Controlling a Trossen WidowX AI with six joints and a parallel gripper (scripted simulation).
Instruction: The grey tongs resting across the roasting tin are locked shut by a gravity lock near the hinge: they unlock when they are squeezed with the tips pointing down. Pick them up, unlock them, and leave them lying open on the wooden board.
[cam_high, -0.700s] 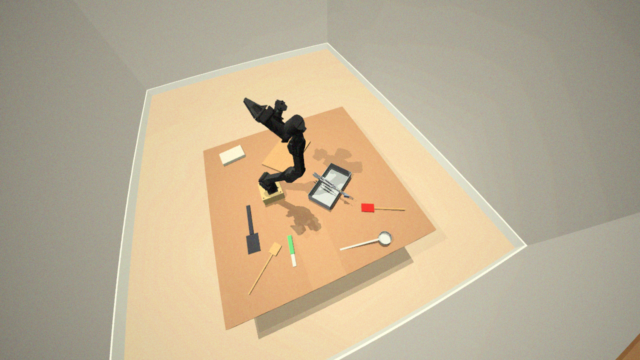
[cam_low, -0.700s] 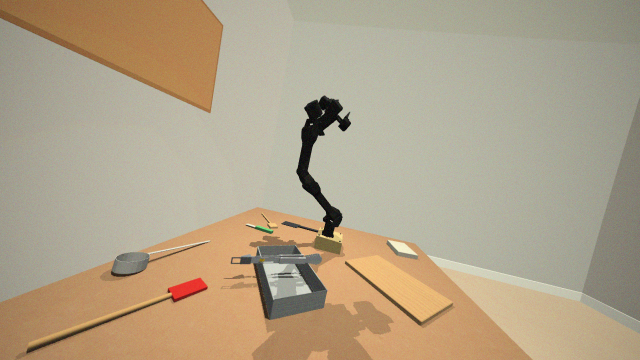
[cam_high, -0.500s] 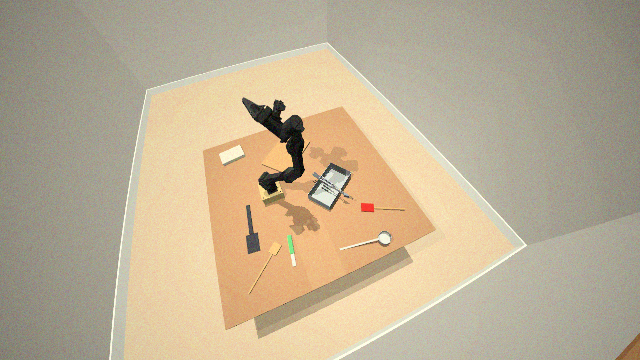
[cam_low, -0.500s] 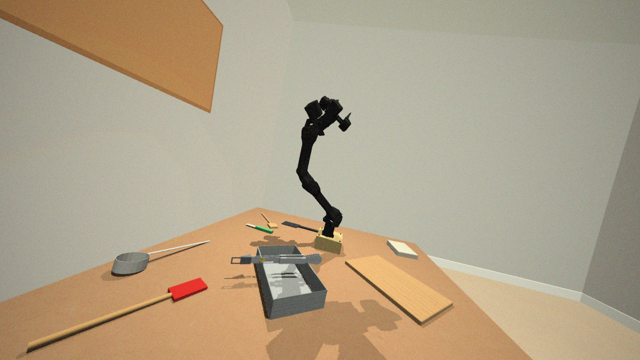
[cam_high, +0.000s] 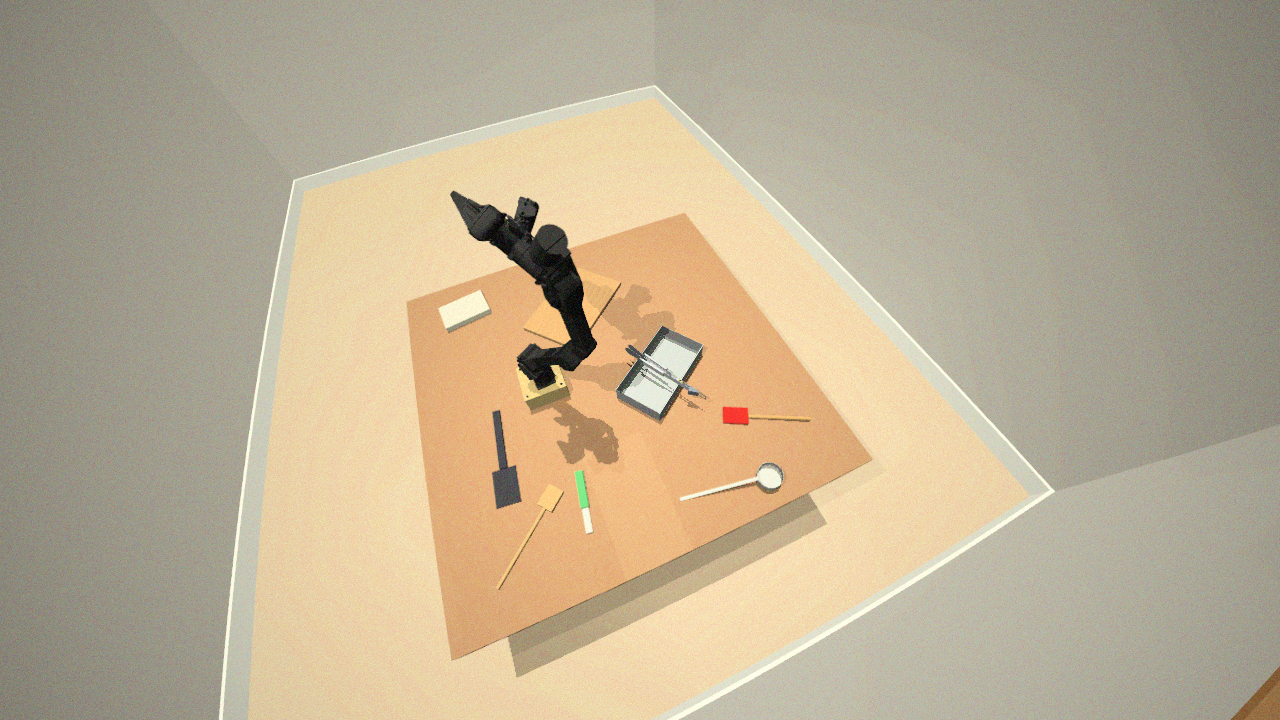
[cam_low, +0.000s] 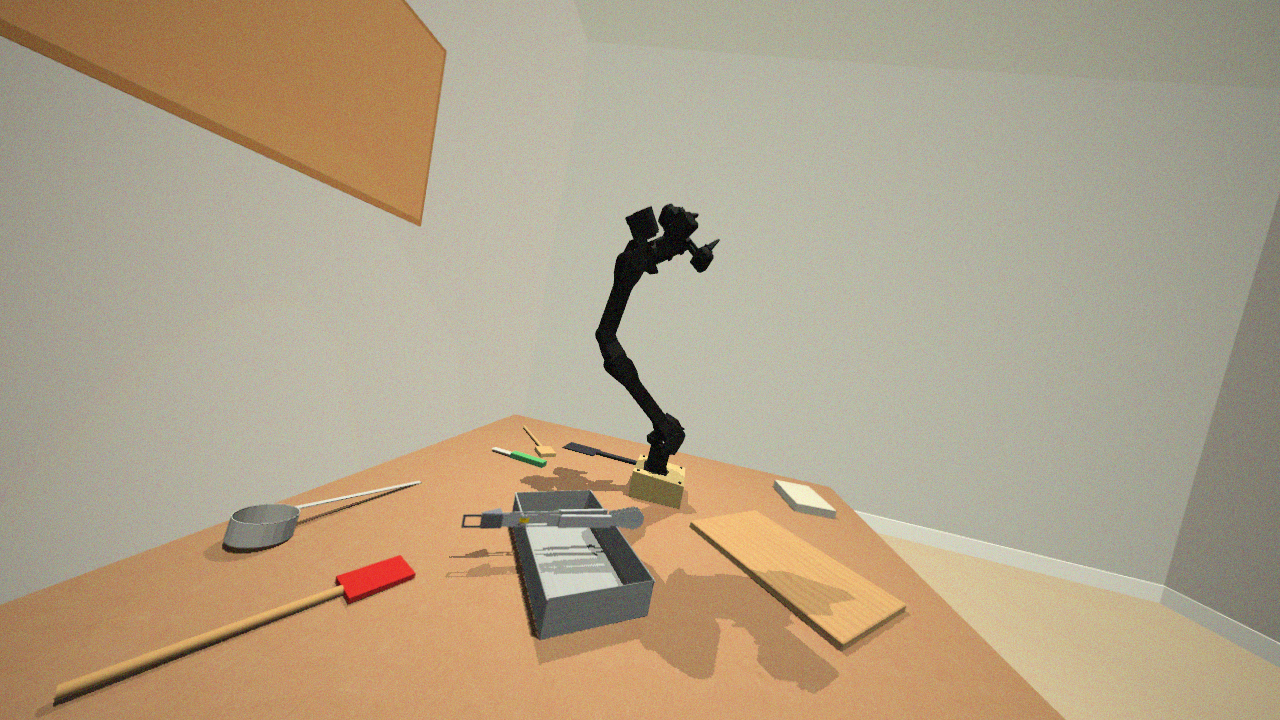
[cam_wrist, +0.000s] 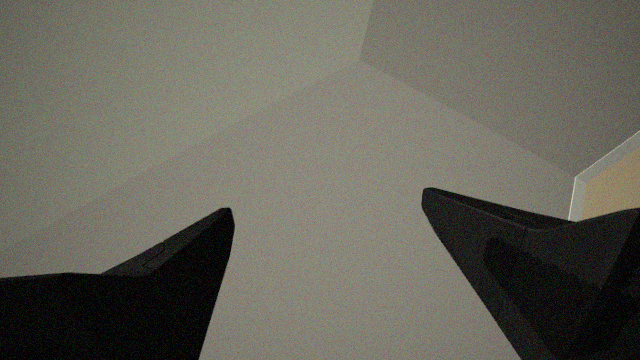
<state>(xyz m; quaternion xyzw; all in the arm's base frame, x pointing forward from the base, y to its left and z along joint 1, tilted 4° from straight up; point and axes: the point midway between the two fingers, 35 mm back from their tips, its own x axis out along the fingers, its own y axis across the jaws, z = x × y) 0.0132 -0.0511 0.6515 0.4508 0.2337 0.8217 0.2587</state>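
Right now the grey roasting tin is 35 cm ahead of my gripper tip, 16 cm to the right of it and 71 cm below it. The rest, counted from my gripper tip: wooden board 21 cm ahead, 29 cm to the left, 73 cm below; black spatula 24 cm behind, 19 cm to the right, 74 cm below; white block 19 cm behind, 48 cm to the left, 73 cm below.
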